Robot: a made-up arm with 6 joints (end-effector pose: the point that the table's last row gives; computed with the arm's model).
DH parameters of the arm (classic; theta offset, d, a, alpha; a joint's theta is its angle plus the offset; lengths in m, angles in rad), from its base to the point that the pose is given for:
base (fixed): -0.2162 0 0.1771 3.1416
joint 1: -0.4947 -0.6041 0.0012 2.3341
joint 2: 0 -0.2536 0.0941 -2.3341
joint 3: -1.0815 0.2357 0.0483 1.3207
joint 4: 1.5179 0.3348 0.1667 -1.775
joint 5: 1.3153 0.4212 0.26 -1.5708
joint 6: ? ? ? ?
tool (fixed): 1.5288 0.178 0 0
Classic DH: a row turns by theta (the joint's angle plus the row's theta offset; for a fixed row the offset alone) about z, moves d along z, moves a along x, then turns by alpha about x.
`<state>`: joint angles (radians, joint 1 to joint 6).
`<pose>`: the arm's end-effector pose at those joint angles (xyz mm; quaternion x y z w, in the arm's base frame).
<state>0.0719 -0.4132 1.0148 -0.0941 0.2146 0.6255</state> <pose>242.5 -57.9 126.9 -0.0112 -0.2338 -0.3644 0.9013</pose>
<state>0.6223 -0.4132 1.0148 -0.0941 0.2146 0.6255</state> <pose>221.9 -91.3 126.9 -0.0743 -0.2219 -0.5956 0.7684</pose>
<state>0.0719 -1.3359 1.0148 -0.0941 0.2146 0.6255</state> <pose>494.2 -130.5 255.1 0.0922 -0.4656 -0.6227 0.6221</pose>
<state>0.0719 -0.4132 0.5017 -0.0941 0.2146 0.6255</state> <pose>186.0 -153.6 107.7 -0.0194 -0.2601 -0.1165 0.9583</pose>
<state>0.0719 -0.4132 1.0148 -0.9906 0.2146 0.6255</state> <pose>375.5 -94.0 14.5 0.1328 -0.6050 -0.2409 0.7472</pose>
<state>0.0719 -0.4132 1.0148 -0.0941 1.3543 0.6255</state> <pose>216.1 159.6 66.5 -0.4536 -0.4759 -0.3758 0.6531</pose>
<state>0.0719 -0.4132 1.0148 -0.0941 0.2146 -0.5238</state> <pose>294.9 -299.8 202.9 0.1176 -0.2023 -0.7958 0.5585</pose>
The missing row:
joint 6: -1.5288 0 -0.2382 0
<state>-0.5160 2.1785 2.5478 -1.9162 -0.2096 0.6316</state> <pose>315.2 -532.0 114.5 0.1340 -0.0934 0.6220 0.7658</pose>
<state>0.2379 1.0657 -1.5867 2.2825 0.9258 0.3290</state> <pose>40.0 -538.1 391.9 -0.3238 -0.5772 0.7376 0.1340</pose>
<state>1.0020 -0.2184 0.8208 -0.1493 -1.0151 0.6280</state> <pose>106.0 -233.7 -69.2 0.4544 0.0064 -0.4853 0.7470</pose>
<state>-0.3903 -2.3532 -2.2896 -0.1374 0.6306 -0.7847</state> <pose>343.4 -401.2 573.2 0.0227 -0.7573 0.1496 0.6353</pose>
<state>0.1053 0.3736 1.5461 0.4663 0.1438 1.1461</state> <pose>23.4 52.3 288.0 -0.1465 0.3204 -0.1557 0.9229</pose>
